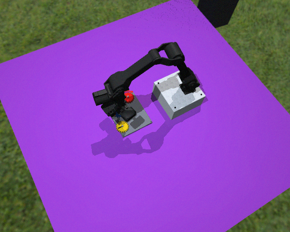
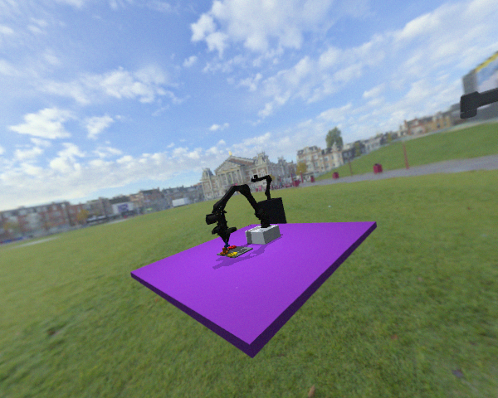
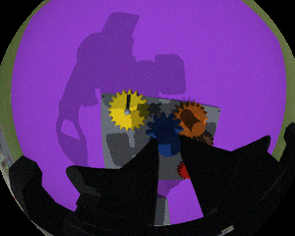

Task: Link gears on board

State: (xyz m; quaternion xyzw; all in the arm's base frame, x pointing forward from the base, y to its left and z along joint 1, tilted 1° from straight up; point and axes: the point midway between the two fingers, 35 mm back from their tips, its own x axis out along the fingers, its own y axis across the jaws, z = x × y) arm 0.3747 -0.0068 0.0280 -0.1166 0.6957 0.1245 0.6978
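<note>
The orange gear lies 6 cm below my gripper tip, 5 cm to the right of it and 1 cm ahead of it. Also, from my gripper tip: brown gear: 9 cm to the right, 6 cm below, 3 cm behind; small blue gear: 1 cm below; yellow gear: 7 cm below, 5 cm to the left.
</note>
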